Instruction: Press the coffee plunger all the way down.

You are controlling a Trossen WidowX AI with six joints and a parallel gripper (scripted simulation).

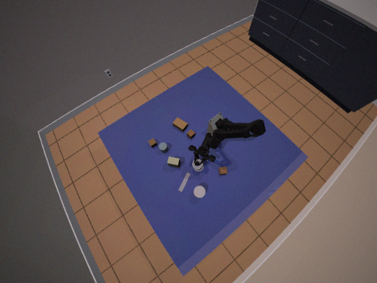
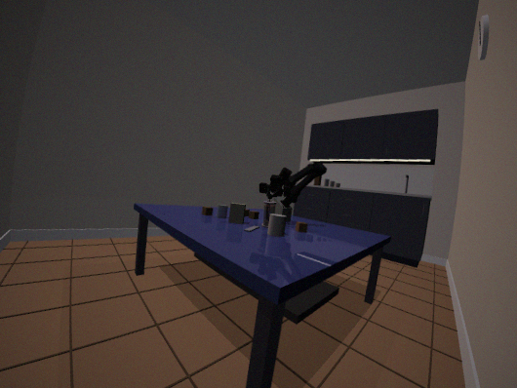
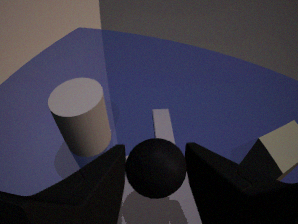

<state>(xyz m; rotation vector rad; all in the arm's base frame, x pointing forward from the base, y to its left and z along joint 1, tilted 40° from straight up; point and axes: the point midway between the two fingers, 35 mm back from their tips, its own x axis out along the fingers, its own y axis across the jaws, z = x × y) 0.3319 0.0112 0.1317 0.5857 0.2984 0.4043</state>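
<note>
Now: the coffee press 9 cm below my gripper tip, 3 cm behind it and 1 cm to the right of it. Also, from my gripper tip: pale blue cup: 30 cm to the right, 14 cm below, 6 cm ahead; flat grey strip: 18 cm below, 13 cm ahead, 1 cm to the left; white cylinder: 13 cm to the left, 13 cm below, 11 cm ahead.
</note>
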